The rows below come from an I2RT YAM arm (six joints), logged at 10 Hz.
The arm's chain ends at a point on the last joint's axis. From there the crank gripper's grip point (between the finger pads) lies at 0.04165 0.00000 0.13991 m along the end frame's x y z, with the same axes.
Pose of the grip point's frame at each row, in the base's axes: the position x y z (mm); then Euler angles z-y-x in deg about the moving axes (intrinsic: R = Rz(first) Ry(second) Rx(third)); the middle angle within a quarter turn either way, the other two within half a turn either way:
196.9 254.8 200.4 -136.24 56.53 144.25
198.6 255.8 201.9 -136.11 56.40 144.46
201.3 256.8 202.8 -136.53 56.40 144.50
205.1 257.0 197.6 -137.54 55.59 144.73
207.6 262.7 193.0 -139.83 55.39 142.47
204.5 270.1 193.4 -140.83 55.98 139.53
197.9 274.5 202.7 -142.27 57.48 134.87
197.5 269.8 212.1 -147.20 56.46 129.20
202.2 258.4 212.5 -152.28 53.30 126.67
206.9 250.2 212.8 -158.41 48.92 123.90
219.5 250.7 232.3 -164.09 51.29 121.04
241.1 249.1 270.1 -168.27 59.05 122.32
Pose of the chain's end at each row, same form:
201.6 146.1 297.8 -136.24 56.53 144.25
203.3 147.4 299.6 -136.11 56.40 144.46
205.1 148.4 300.5 -136.53 56.40 144.50
207.5 149.7 296.5 -137.54 55.59 144.73
210.9 153.9 290.3 -139.83 55.39 142.47
211.5 158.7 287.5 -140.83 55.98 139.53
210.5 158.8 290.9 -142.27 57.48 134.87
213.6 151.2 295.7 -147.20 56.46 129.20
217.1 139.5 295.8 -152.28 53.30 126.67
220.4 130.6 295.5 -158.41 48.92 123.90
223.3 127.1 309.9 -164.09 51.29 121.04
223.3 124.6 344.3 -168.27 59.05 122.32

